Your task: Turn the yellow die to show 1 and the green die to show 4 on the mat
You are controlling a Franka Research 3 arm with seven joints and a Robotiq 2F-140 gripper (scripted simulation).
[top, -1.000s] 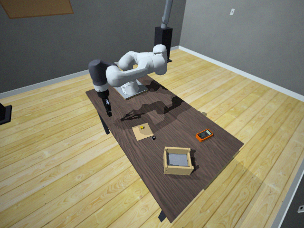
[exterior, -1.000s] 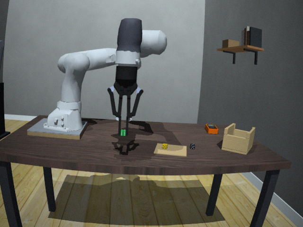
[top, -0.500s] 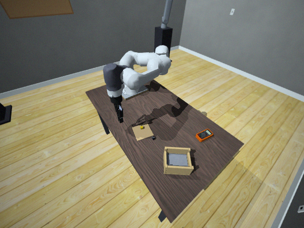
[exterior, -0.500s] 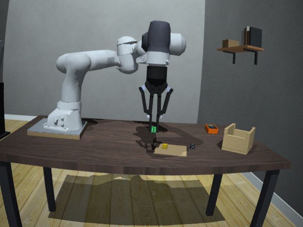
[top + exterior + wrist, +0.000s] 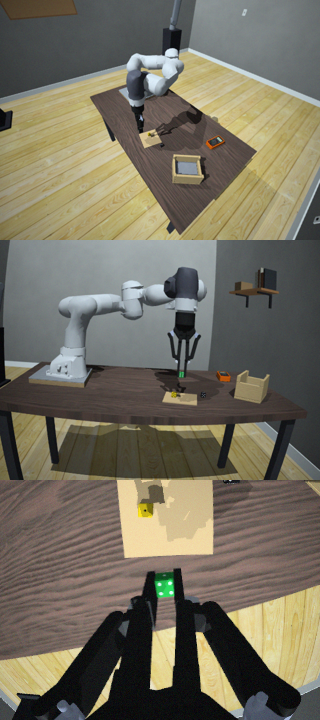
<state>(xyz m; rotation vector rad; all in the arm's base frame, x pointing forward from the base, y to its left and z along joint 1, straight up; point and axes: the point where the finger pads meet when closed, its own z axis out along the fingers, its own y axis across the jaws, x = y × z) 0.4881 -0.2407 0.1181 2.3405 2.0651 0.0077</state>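
Now: hand 20 mm short of the tan mat, 60 mm to the right of it and 140 mm above it. The rest, counted from my hand: yellow die (10 mm behind, 70 mm to the left, 130 mm below); black die (130 mm ahead, 100 mm to the left, 140 mm below); green die (30 mm below).
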